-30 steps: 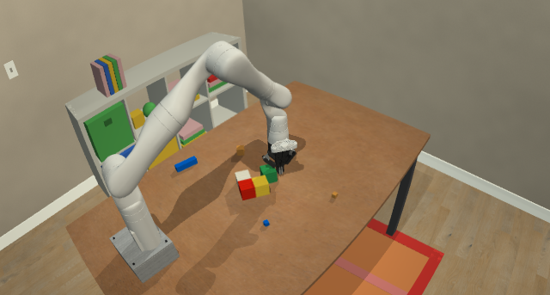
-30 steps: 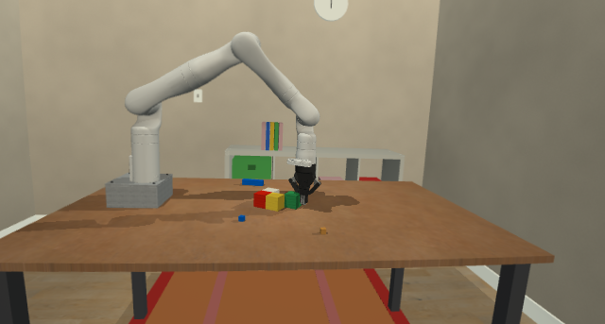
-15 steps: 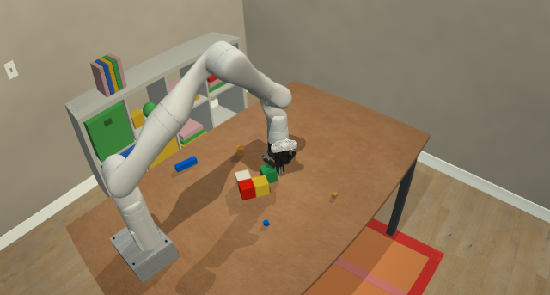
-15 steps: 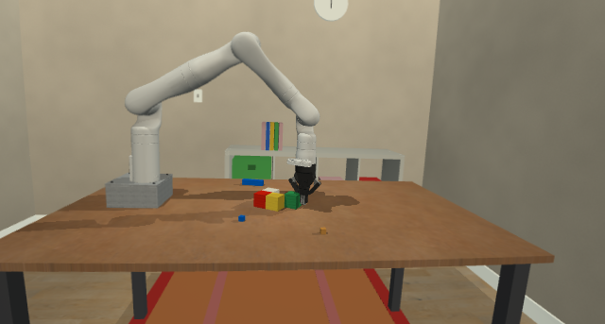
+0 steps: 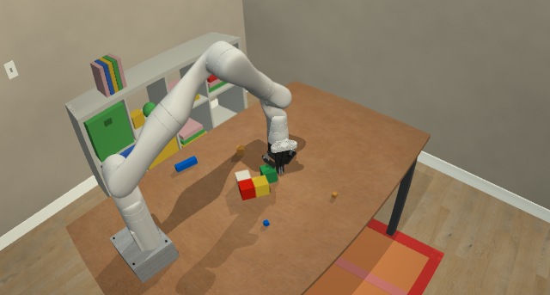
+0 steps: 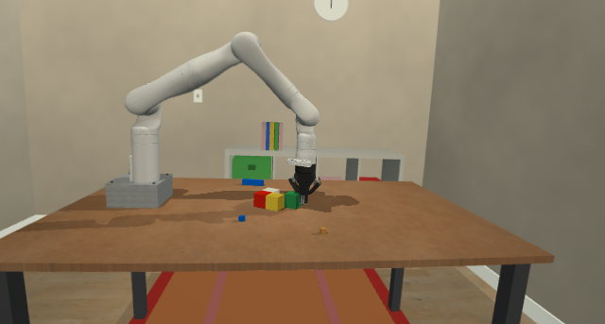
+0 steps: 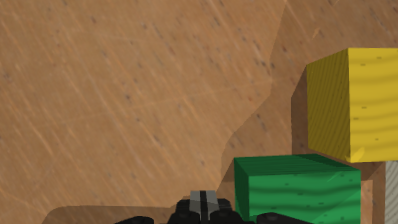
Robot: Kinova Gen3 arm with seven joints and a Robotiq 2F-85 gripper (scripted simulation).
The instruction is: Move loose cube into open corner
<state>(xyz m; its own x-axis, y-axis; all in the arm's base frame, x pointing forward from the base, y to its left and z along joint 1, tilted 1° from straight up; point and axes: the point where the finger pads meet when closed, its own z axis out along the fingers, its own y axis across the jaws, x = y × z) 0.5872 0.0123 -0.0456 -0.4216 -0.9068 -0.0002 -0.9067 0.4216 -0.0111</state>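
Right now my hand is 40 mm past the green cube, 20 mm to the right of it and 10 mm above it. The rest, counted from my hand: red cube 150 mm behind, 10 mm to the left, 10 mm below; white cube 130 mm behind, 60 mm to the left, 10 mm below; yellow cube 110 mm behind, 10 mm to the right, 10 mm below.
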